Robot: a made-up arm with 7 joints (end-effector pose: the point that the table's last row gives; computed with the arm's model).
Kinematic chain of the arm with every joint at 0, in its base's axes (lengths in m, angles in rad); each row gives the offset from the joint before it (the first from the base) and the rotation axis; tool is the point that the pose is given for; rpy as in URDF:
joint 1: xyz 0 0 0.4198 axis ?
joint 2: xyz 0 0 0 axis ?
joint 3: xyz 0 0 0.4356 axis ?
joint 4: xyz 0.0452 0 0 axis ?
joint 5: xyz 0.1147 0 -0.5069 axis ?
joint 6: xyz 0 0 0 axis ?
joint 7: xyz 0.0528 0 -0.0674 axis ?
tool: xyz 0 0 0 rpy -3.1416 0 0
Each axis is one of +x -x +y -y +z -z.
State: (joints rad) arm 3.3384 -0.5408 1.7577 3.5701 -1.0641 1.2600 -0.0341
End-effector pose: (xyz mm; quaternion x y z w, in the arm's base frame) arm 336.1 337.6 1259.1 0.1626 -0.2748 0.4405 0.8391
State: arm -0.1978 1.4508 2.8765 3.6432 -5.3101 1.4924 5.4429
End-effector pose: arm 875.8 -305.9 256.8 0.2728 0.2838 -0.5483 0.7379
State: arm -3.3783 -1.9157 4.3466 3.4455 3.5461 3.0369 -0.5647
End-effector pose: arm 706.4 -419.0 209.5 0.4668 -0.4117 -0.7471 0.2334
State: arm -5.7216 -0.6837 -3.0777 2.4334 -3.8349 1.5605 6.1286
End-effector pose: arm -669.8 -493.2 994.2 -0.1925 0.2666 -0.9269 0.1806
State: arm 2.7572 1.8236 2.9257 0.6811 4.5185 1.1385 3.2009
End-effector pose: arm -221.3 -68.1 876.7 0.3398 0.5109 -0.7371 0.2833
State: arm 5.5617 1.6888 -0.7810 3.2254 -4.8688 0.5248 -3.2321
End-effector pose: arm 815.9 -615.9 393.5 0.3938 0.7556 0.0831 0.5168
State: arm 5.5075 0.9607 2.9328 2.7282 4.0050 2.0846 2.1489
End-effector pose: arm 597.7 -469.4 1049.3 -0.3542 0.8840 -0.0374 0.3027
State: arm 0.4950 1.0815 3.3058 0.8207 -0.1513 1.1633 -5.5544
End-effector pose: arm -103.4 -145.8 918.7 -0.0431 -0.9224 0.1023 0.3699
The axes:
joint 1: +z
joint 2: +y
joint 3: +z
joint 4: -y
joint 5: -z
joint 6: +y
joint 7: -z

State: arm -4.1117 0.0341 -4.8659 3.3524 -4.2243 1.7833 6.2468
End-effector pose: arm 206.3 58.5 1359.0 0.7773 -0.1768 0.5397 0.2708
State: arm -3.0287 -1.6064 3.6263 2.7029 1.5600 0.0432 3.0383
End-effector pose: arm 988.0 154.7 196.5 0.6079 0.5695 0.5137 0.2057
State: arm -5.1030 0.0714 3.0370 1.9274 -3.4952 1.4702 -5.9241
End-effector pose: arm -204.1 -410.1 1249.5 -0.2082 0.0995 -0.7629 0.6040
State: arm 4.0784 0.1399 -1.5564 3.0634 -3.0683 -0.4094 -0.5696
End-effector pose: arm -124.0 -86.9 1394.0 -0.2459 -0.0676 0.8116 0.5256
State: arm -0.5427 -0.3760 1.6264 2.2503 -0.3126 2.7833 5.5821
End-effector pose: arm -43.4 466.6 1128.4 0.7087 0.6058 -0.1864 0.3097
